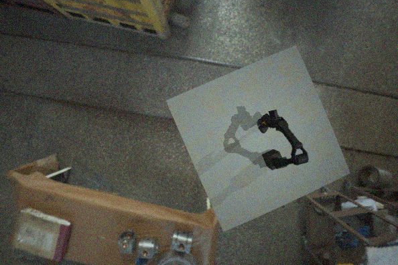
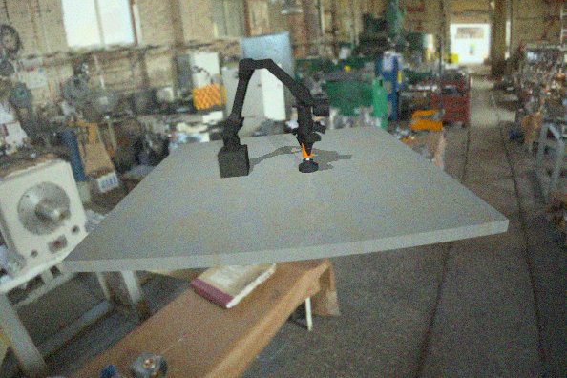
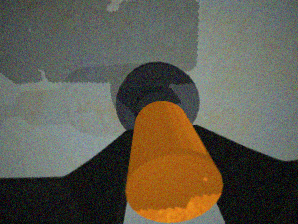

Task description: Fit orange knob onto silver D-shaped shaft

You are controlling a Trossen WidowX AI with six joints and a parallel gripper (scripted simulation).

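My gripper tip is 3 cm below the orange knob. Also, from my gripper tip: round pedestal: 4 cm below.
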